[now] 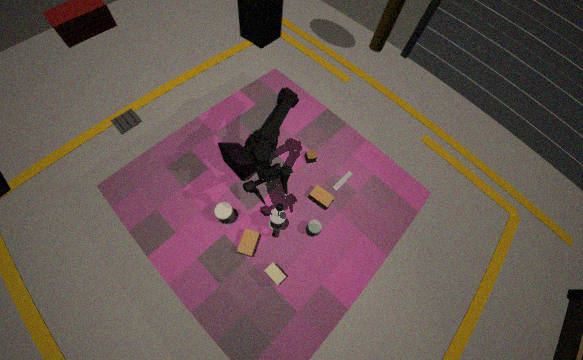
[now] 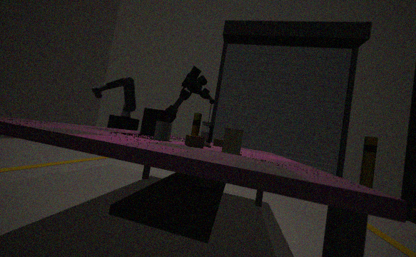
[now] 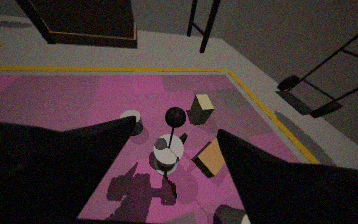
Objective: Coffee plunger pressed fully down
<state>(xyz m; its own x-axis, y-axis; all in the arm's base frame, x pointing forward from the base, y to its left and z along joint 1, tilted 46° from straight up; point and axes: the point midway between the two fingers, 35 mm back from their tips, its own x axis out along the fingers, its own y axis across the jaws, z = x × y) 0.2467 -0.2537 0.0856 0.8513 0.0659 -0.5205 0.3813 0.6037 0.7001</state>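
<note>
Right now my gripper tip is 16 cm above the coffee press, 4 cm short of it and 2 cm to the left of it. Also, from my gripper tip: cream box (23 cm below, 20 cm to the right, 17 cm ahead); then bar (41 cm to the left, 29 cm below, 15 cm ahead); then white cylinder (24 cm below, 18 cm behind, 14 cm to the right).
</note>
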